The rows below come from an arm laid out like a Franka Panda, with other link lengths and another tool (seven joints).
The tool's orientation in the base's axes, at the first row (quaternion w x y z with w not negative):
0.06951 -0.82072 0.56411 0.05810
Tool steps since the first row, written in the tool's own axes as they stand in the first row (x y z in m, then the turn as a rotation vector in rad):
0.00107 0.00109 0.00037 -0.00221 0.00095 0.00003
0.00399 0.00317 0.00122 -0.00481 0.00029 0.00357
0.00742 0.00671 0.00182 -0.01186 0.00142 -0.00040
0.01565 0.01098 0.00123 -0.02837 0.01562 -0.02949
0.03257 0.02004 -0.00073 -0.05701 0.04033 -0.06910
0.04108 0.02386 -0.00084 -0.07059 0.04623 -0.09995
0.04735 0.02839 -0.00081 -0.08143 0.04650 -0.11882
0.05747 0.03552 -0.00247 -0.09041 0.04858 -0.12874
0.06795 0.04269 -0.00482 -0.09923 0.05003 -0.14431
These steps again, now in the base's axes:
-0.00064 -0.00130 -0.00060 -0.00168 0.00170 0.00031
-0.00156 -0.00456 -0.00205 -0.00205 0.00495 -0.00269
-0.00365 -0.00886 -0.00341 -0.00555 0.01031 0.00239
-0.00469 -0.01803 -0.00446 -0.02421 0.01521 0.03318
-0.00708 -0.03712 -0.00592 -0.05684 0.02564 0.07592
-0.00761 -0.04630 -0.00747 -0.06667 0.03048 0.10833
-0.00961 -0.05365 -0.00881 -0.07047 0.03694 0.12876
-0.01263 -0.06576 -0.00928 -0.07545 0.04266 0.13998
-0.01555 -0.07834 -0.00914 -0.07969 0.04745 0.15676

